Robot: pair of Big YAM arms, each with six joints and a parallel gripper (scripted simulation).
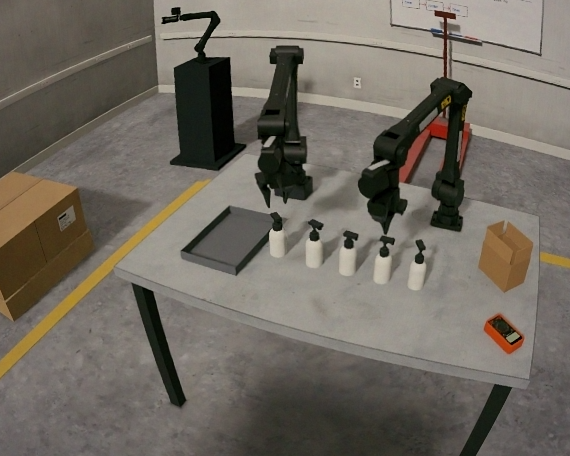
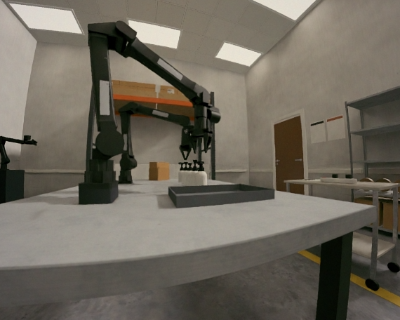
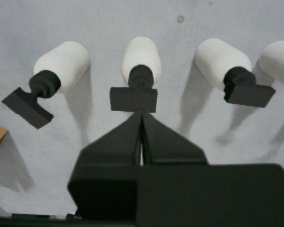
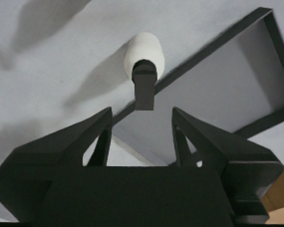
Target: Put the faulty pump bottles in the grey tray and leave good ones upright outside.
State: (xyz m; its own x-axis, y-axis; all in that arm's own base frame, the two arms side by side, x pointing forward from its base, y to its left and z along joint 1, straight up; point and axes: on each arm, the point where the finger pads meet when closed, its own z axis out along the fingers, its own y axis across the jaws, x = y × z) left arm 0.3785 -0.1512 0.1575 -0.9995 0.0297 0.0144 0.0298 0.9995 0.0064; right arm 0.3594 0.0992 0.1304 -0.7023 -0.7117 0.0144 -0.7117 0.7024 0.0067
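Now: the grey tray 16 cm to the right of my right hand and 16 cm below it. From my right hand the other things lie so: orange multimeter (18 cm ahead, 75 cm to the left, 15 cm below).
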